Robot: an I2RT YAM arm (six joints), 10 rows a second.
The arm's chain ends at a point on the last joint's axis. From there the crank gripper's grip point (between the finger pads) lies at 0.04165 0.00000 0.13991 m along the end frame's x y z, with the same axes.
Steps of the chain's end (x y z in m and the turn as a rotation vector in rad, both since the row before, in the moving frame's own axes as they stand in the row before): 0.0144, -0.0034, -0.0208, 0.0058, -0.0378, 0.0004; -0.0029, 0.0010, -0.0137, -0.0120, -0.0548, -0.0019; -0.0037, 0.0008, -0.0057, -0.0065, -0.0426, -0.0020; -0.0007, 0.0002, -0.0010, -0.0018, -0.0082, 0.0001; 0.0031, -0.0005, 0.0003, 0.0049, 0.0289, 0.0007; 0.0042, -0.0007, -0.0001, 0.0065, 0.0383, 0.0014
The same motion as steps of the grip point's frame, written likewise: 0.0091, -0.0042, -0.0193, 0.0058, -0.0378, 0.0004; -0.0106, 0.0026, -0.0116, -0.0120, -0.0548, -0.0019; -0.0097, 0.0016, -0.0041, -0.0065, -0.0426, -0.0020; -0.0018, 0.0005, -0.0007, -0.0018, -0.0082, 0.0001; 0.0071, -0.0012, -0.0010, 0.0049, 0.0289, 0.0007; 0.0095, -0.0015, -0.0018, 0.0065, 0.0383, 0.0014
